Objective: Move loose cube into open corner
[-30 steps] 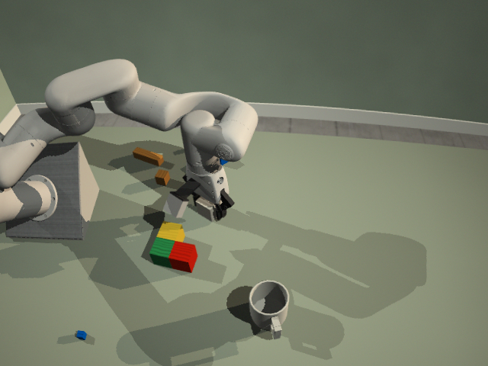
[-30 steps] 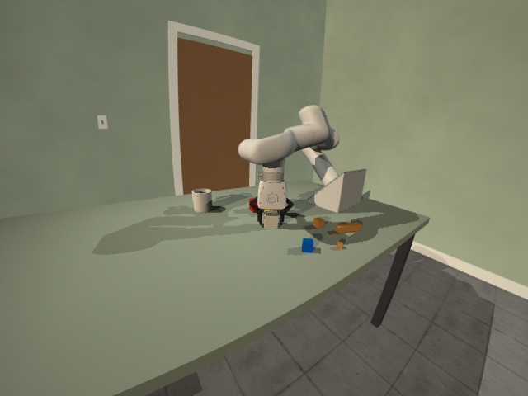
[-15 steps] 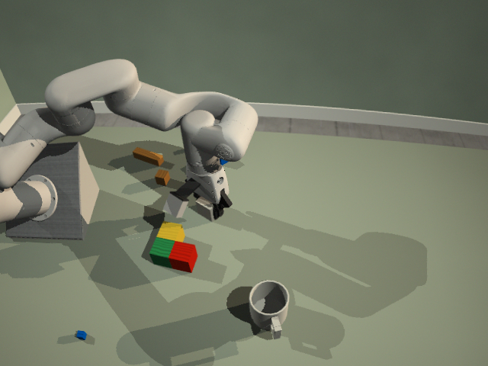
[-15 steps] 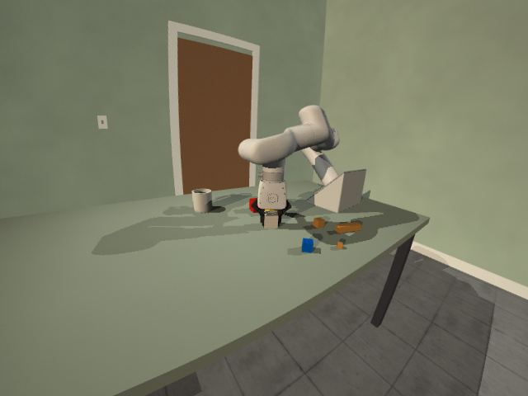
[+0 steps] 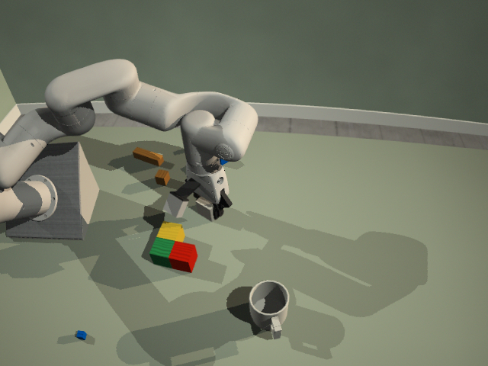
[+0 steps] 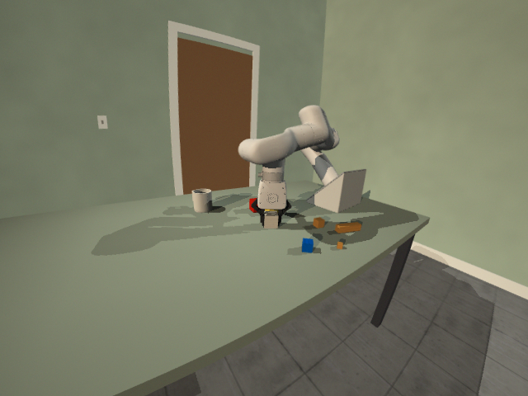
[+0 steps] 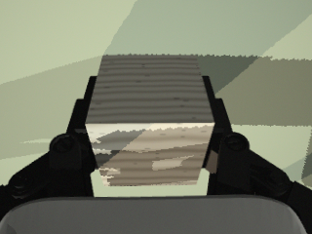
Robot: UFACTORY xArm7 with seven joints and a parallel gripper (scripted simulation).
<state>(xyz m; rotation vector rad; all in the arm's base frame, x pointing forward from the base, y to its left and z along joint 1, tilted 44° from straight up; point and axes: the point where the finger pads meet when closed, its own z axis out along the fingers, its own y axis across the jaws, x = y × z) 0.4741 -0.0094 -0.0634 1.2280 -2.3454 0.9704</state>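
Now: hand right at the beige cube. From my hand the other things lie so: long orange block 21 cm behind, 20 cm to the left, 1 cm below; then red cube 16 cm to the right, 5 cm behind; then yellow cube 10 cm to the right, 9 cm behind.
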